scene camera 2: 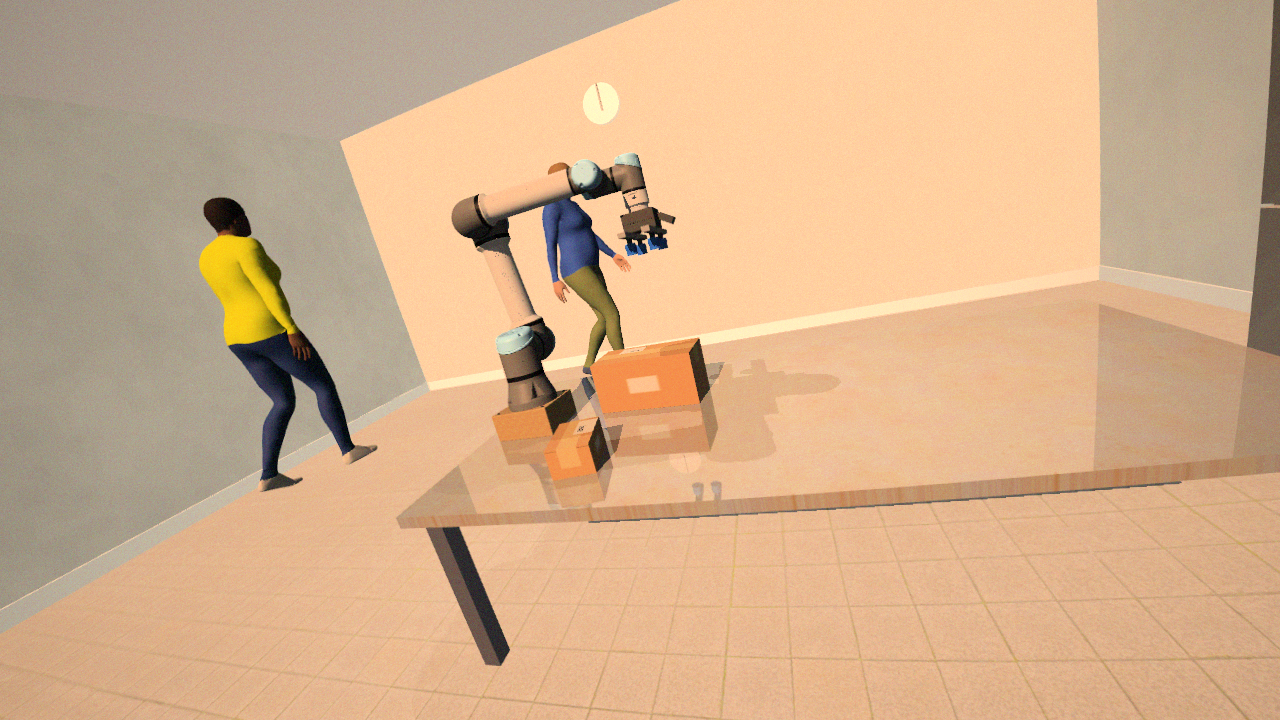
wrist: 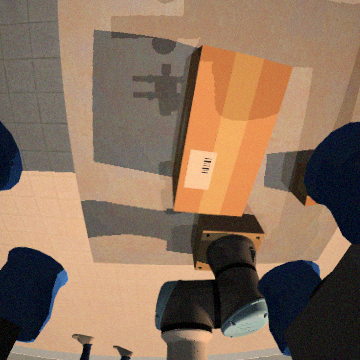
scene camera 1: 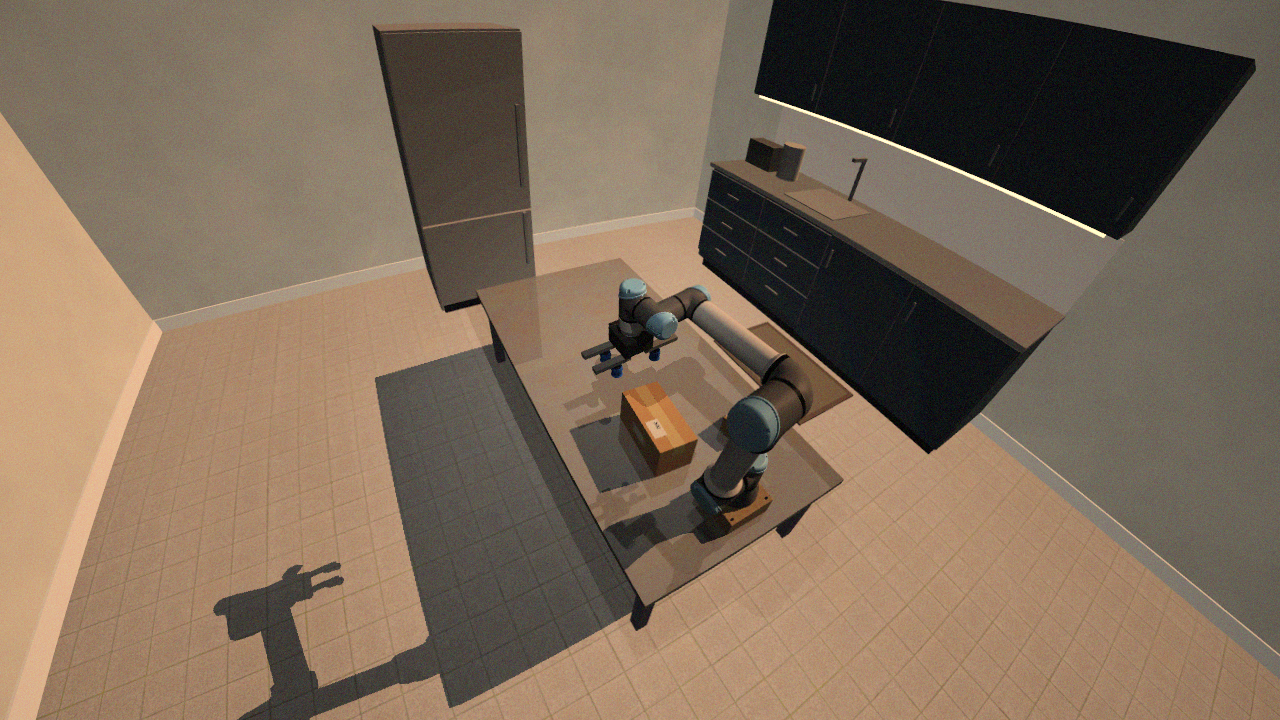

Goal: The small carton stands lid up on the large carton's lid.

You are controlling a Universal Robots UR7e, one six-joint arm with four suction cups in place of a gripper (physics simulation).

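Frame: origin at the arm's base, x right, y ahead, z up, level; centimetres.
Seen in the pictures: hand, tool point: [scene camera 2: 648,251] [wrist: 160,232]; arm's base, link origin: [scene camera 2: 533,402] [wrist: 229,251].
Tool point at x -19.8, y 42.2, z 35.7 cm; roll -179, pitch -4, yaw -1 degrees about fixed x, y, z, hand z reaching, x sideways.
Offsets run from my tool point to a thing's top centre. Level surfaces: height alone.
The large carton {dx +11.2, dy -5.9, dz -28.2 cm} [scene camera 1: 657,428] [scene camera 2: 648,377] [wrist: 232,135], orange-brown with a pale tape stripe and a barcode label on top, stands upright on the table {dz -43.6 cm} [scene camera 1: 554,313] [scene camera 2: 939,420]. The small carton {dx +46.6, dy -19.3, dz -36.1 cm} [scene camera 2: 572,452] stands apart from it on the table, near the arm's base, with a barcode label on its upper face. In scene camera 1 the arm hides most of it; in the wrist view a suction cup covers most of it. My gripper [scene camera 1: 631,360] [scene camera 2: 646,244] is open, with suction off and nothing on its blue cups. It hangs high above the table, apart from both cartons.
The arm's base stands on a wooden block [scene camera 1: 747,512] [scene camera 2: 523,420] [wrist: 200,250] near both cartons. A fridge [scene camera 1: 469,134] and a kitchen counter [scene camera 1: 948,277] stand beyond the table. Two people, in yellow [scene camera 2: 241,291] and in blue [scene camera 2: 568,237], stand behind it.
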